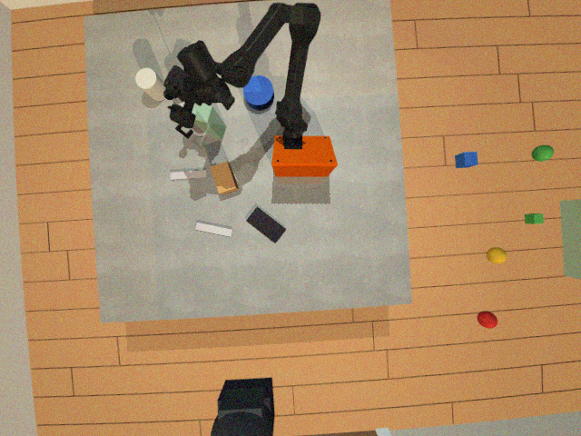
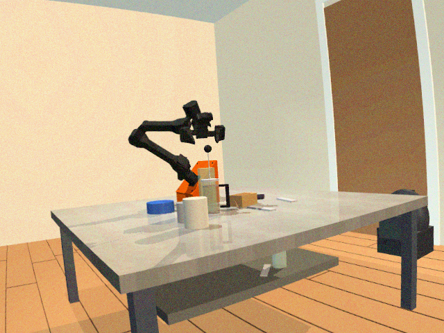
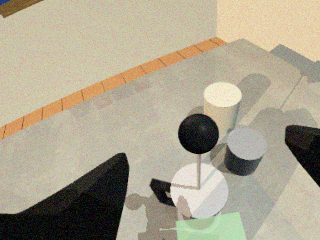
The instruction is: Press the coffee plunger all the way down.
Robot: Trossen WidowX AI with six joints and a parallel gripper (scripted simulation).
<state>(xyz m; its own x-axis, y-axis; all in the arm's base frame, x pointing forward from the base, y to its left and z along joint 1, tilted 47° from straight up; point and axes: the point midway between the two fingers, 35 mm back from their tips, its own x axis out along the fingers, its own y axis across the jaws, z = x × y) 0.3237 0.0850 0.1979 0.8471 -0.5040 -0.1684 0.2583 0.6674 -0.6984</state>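
Right now my gripper tip is 40 mm short of the coffee press, 10 mm to the right of it and 150 mm above it. The rest, counted from my gripper tip: tan block: 90 mm behind, 210 mm to the left, 260 mm below; then grey cylinder: 90 mm ahead, 140 mm to the right, 250 mm below; then pale green box: 40 mm behind, 10 mm to the left, 190 mm below.
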